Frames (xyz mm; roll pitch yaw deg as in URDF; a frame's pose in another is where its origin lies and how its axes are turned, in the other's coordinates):
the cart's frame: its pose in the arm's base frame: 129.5 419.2 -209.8 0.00 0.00 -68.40
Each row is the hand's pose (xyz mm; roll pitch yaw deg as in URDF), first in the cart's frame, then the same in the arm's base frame.
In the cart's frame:
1: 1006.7 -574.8 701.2 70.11 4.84 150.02
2: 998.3 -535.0 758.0 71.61 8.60 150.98
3: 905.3 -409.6 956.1 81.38 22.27 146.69
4: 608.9 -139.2 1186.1 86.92 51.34 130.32
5: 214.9 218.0 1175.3 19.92 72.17 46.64
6: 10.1 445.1 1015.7 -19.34 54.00 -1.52
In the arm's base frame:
1: -34.3 -728.4 491.4 70.11 4.84 81.62
2: -0.4 -705.9 548.2 71.61 8.60 82.58
3: 81.9 -573.3 746.3 81.38 22.27 78.29
4: 224.2 -198.2 976.3 86.92 51.34 61.92
5: 411.3 299.6 965.5 19.92 72.17 -21.76
6: 547.1 573.7 805.9 -19.34 54.00 -69.92

